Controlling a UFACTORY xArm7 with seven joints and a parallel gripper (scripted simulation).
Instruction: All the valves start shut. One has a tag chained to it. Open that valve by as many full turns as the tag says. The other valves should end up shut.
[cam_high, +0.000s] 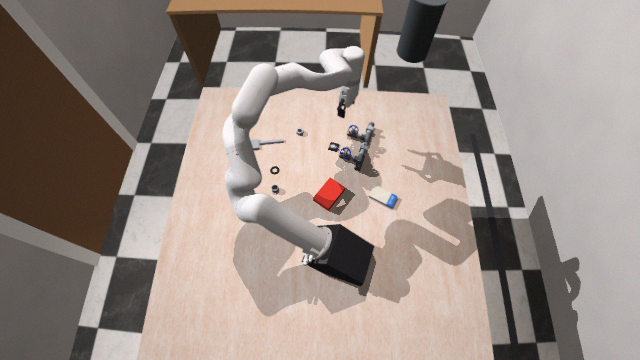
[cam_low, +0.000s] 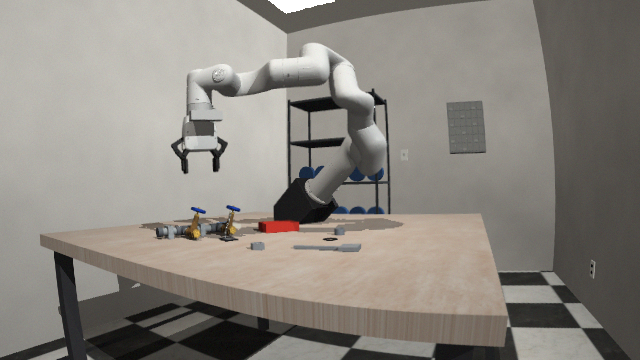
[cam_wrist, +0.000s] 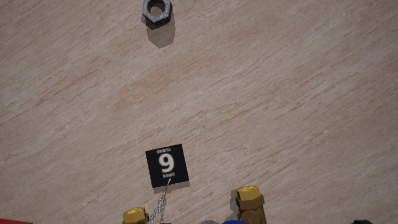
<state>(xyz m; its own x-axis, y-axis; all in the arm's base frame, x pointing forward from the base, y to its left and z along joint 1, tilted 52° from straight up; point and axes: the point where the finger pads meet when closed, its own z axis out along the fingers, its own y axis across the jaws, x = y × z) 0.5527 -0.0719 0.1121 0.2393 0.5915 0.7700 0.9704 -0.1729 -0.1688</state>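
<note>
Right now my hand is 20 cm above the black tag, 7 cm past it and 2 cm to the right of it. Also, from my hand: red block (32 cm behind, 19 cm below, 2 cm to the right); then white box (26 cm behind, 24 cm to the right, 20 cm below); then grey flat tool (35 cm to the left, 20 cm below, 14 cm behind).
</note>
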